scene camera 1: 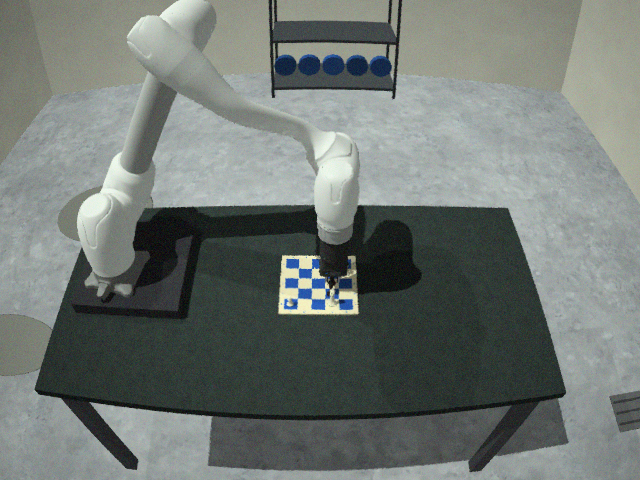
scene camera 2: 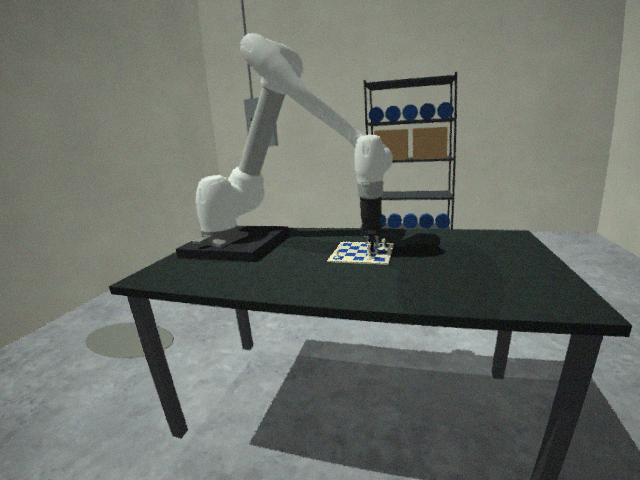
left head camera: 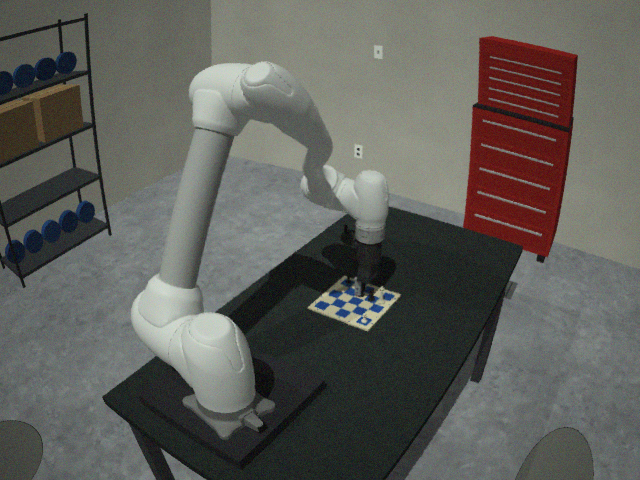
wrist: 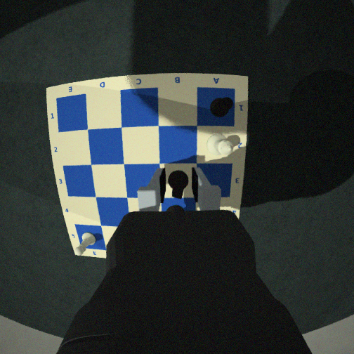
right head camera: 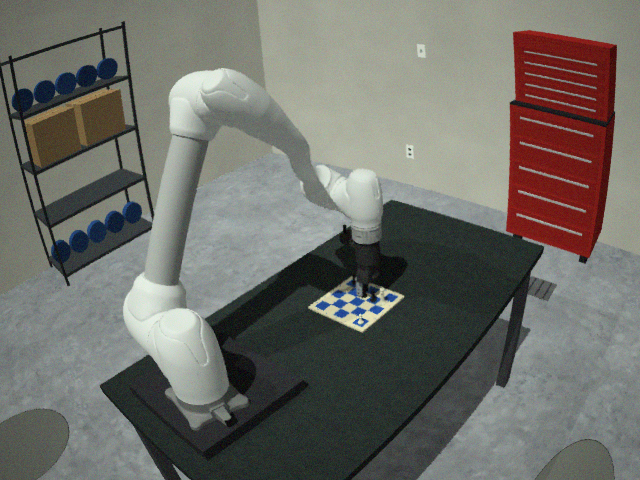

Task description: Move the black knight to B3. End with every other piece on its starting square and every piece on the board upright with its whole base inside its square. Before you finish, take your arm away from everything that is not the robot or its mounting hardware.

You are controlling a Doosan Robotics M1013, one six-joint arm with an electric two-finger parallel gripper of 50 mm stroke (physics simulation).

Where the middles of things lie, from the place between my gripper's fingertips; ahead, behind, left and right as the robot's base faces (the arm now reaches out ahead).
The chessboard [scene camera 1: 300, 279] lies 4 cm behind my hand, 1 cm to the right of it and 1 cm below it.
